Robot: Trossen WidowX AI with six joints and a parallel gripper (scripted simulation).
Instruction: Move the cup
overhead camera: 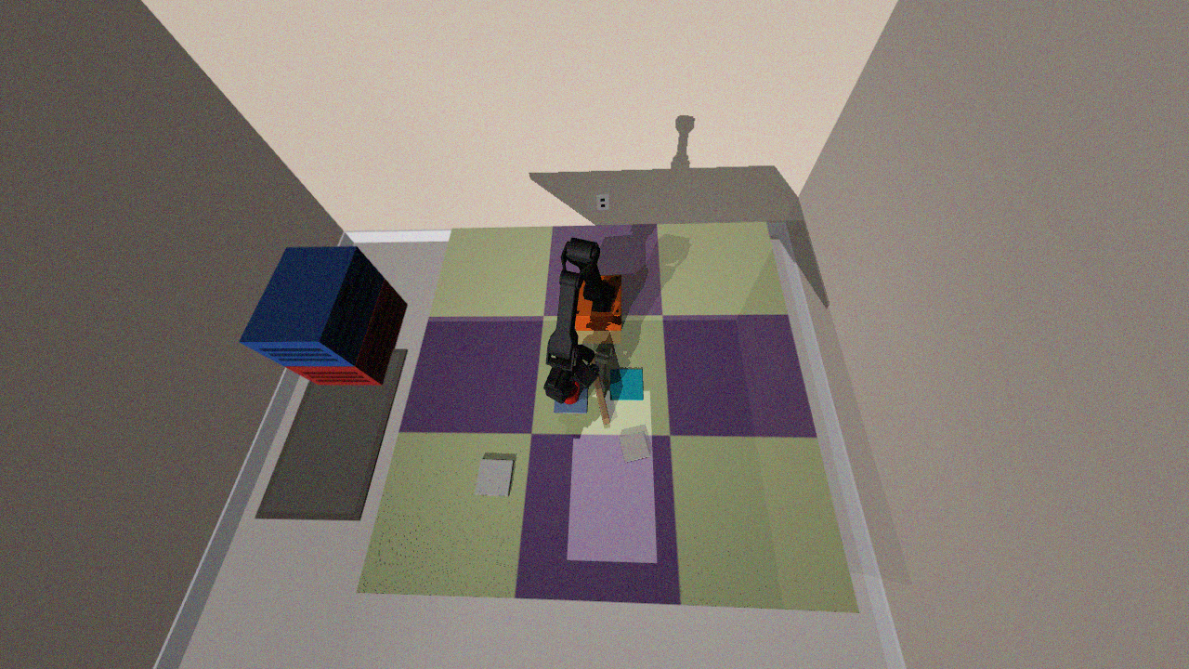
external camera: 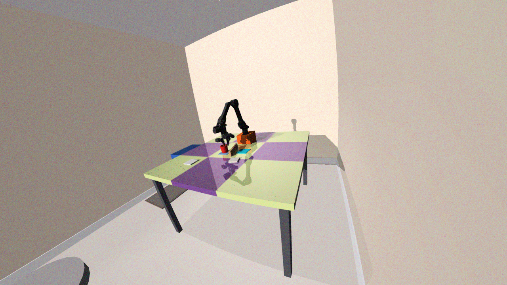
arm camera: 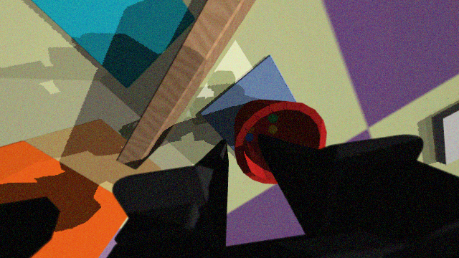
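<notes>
The red cup is 3 cm ahead of my gripper tip, 2 cm to the right of it and 2 cm below it. Also, from my gripper tip: teal pad (3 cm behind, 17 cm to the left, 6 cm below); then wooden barrier (8 cm to the left, 4 cm below); then blue pad (3 cm ahead, 1 cm to the right, 6 cm below).
</notes>
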